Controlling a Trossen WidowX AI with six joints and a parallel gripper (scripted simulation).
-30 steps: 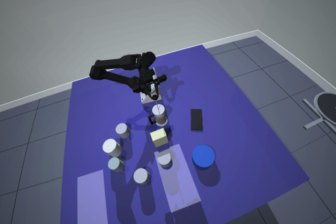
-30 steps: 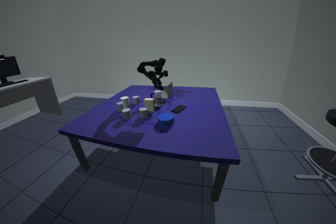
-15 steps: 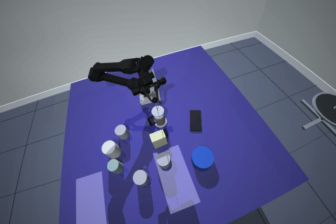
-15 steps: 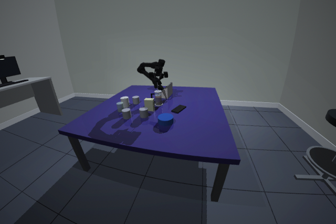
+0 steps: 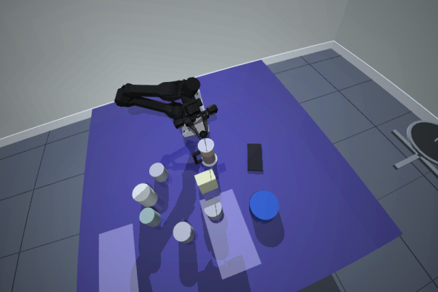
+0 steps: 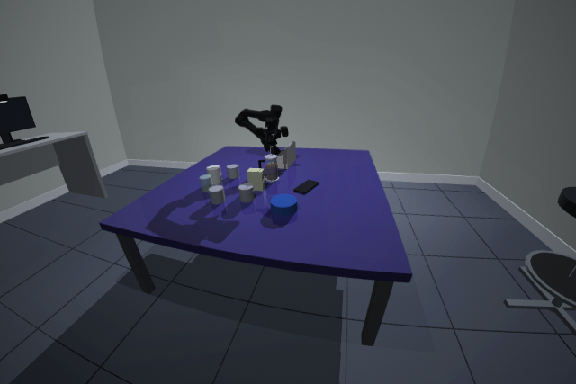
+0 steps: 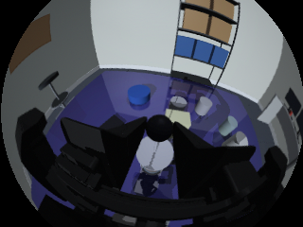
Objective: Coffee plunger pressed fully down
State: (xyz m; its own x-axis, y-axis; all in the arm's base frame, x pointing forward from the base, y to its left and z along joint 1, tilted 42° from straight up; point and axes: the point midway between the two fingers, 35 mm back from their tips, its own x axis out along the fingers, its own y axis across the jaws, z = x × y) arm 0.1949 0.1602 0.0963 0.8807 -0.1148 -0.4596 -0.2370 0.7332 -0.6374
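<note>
The coffee press lies 2 cm to the right of my gripper tip and 12 cm below it. The rest, counted from my gripper tip: pale yellow box: 13 cm ahead, 3 cm to the right, 18 cm below; black flat slab: 2 cm ahead, 22 cm to the left, 23 cm below; blue round container: 27 cm ahead, 19 cm to the left, 21 cm below.
</note>
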